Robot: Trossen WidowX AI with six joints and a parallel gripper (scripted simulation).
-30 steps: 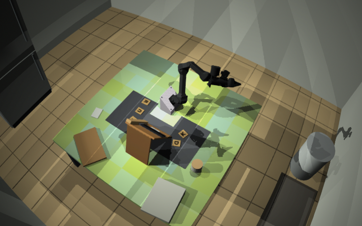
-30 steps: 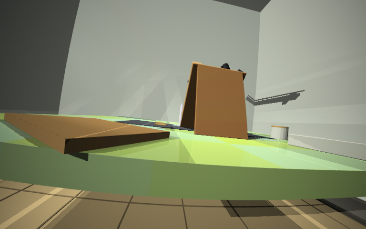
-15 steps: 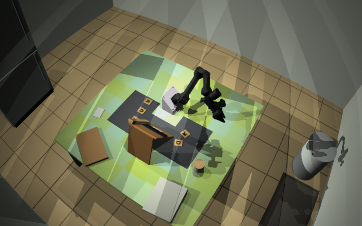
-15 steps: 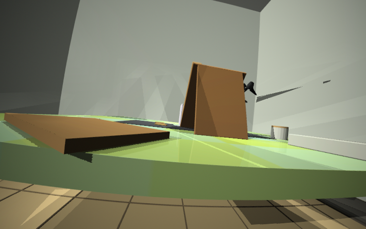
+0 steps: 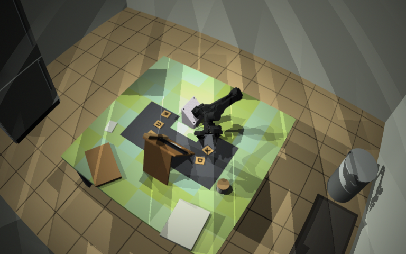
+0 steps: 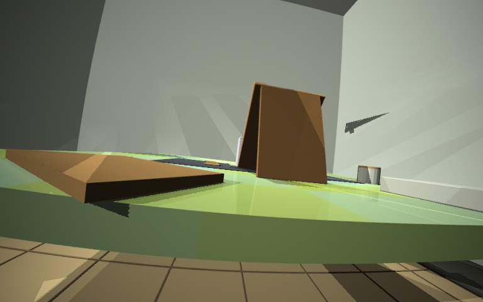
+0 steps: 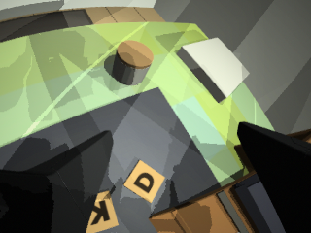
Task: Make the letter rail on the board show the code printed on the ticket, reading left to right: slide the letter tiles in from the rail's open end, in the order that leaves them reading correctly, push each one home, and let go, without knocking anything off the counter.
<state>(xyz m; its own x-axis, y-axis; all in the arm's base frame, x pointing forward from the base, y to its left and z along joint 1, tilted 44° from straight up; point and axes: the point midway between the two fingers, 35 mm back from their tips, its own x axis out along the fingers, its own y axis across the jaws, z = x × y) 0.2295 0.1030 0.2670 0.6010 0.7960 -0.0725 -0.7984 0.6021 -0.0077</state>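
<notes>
My gripper tip is 220 mm to the left of the white ticket, 110 mm above it and 60 mm short of it. From my gripper tip the other things lie so: dark mat (270 mm to the right, 190 mm below, 40 mm behind); then flat wooden slab (560 mm to the right, 470 mm ahead, 190 mm below); then card (750 mm to the right, 200 mm ahead, 190 mm below).
</notes>
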